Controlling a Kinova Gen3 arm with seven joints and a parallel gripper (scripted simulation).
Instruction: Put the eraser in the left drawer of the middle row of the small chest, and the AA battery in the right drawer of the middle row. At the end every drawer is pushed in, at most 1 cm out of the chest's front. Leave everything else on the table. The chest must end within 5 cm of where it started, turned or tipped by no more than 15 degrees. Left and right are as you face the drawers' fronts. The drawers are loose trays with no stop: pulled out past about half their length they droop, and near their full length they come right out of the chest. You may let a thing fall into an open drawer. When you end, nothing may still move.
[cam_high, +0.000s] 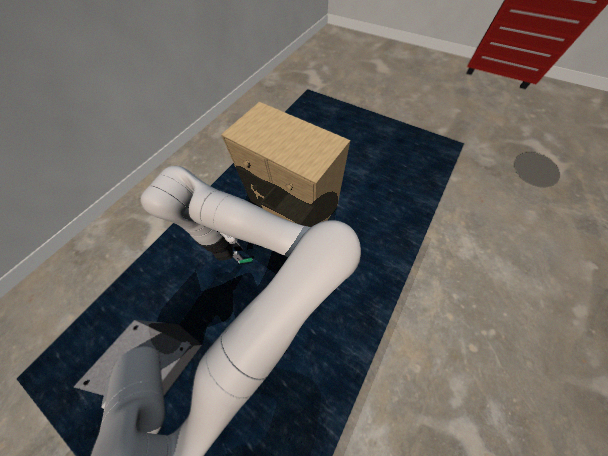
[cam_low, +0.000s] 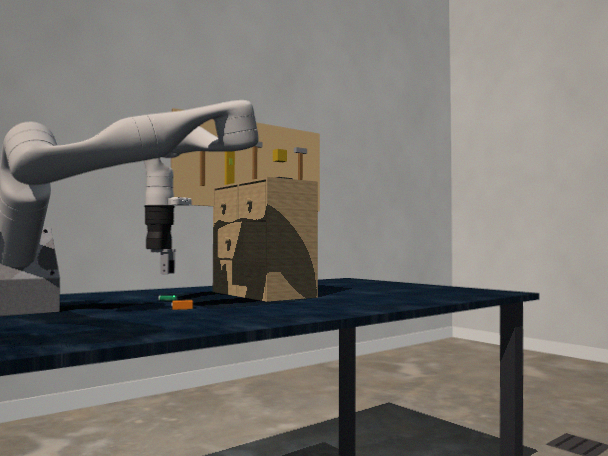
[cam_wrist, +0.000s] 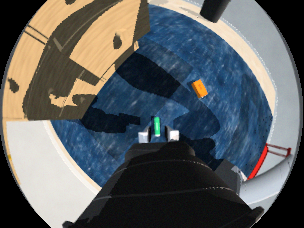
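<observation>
My hand is 8 cm above the green AA battery. Also, from my hand: white eraser: 30 cm ahead, 7 cm to the left, 3 cm above; orange block: 3 cm behind, 16 cm to the right, 8 cm below.
</observation>
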